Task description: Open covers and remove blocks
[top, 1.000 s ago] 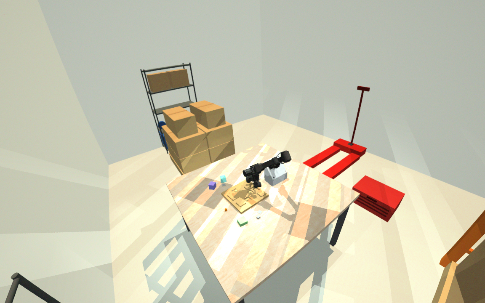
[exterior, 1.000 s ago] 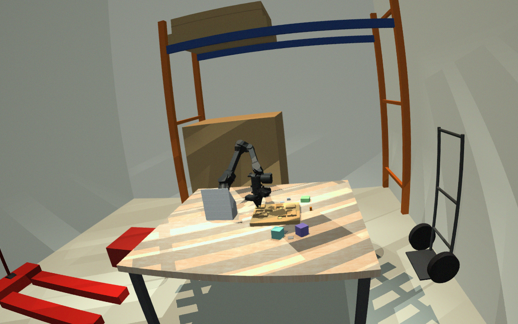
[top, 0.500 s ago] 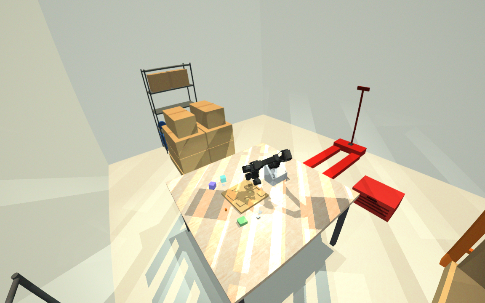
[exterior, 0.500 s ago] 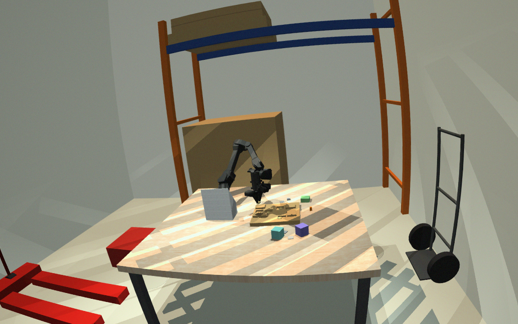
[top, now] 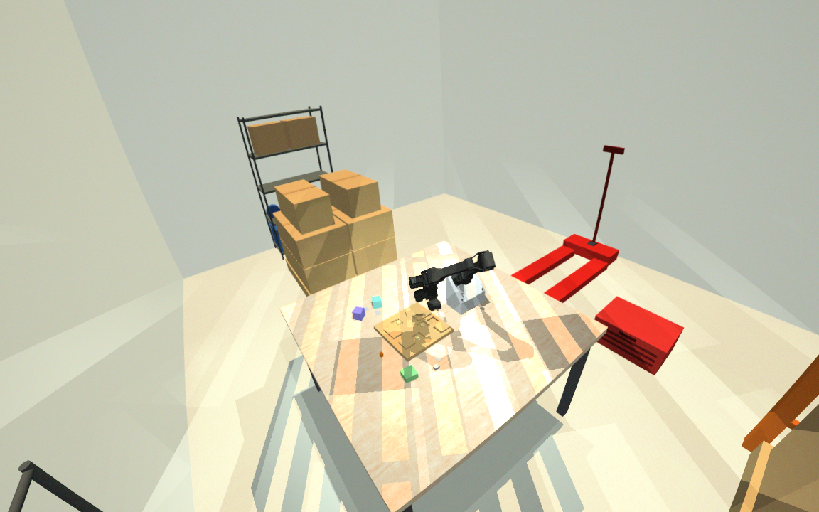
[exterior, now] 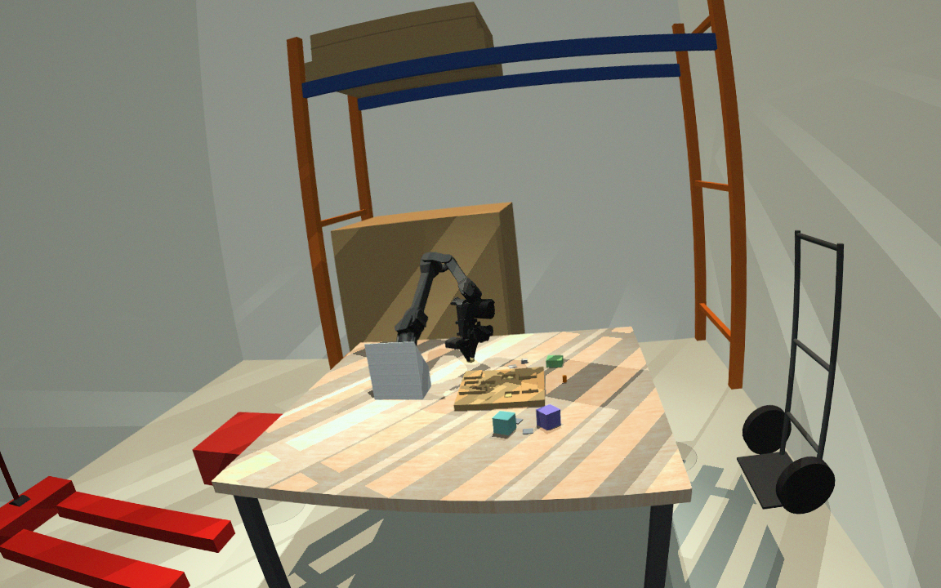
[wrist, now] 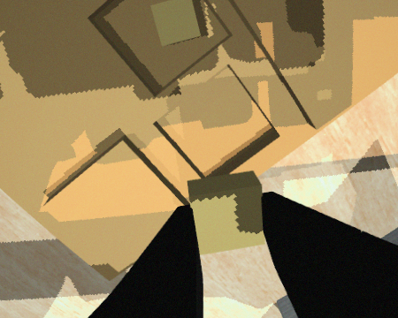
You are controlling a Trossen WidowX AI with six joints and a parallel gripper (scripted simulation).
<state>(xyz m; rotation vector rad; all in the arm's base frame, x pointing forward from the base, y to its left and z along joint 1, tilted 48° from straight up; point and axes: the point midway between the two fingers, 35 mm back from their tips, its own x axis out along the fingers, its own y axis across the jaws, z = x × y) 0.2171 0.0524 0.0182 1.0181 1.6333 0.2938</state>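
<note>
The wooden puzzle board is 100 mm ahead of my gripper tip, 90 mm below it and 10 mm to the right of it. Round my gripper tip: tiny orange piece (320 mm ahead, 100 mm below, 20 mm to the left); small grey piece (230 mm to the left, 160 mm ahead, 100 mm below); green block (280 mm ahead, 190 mm to the left, 90 mm below).
</note>
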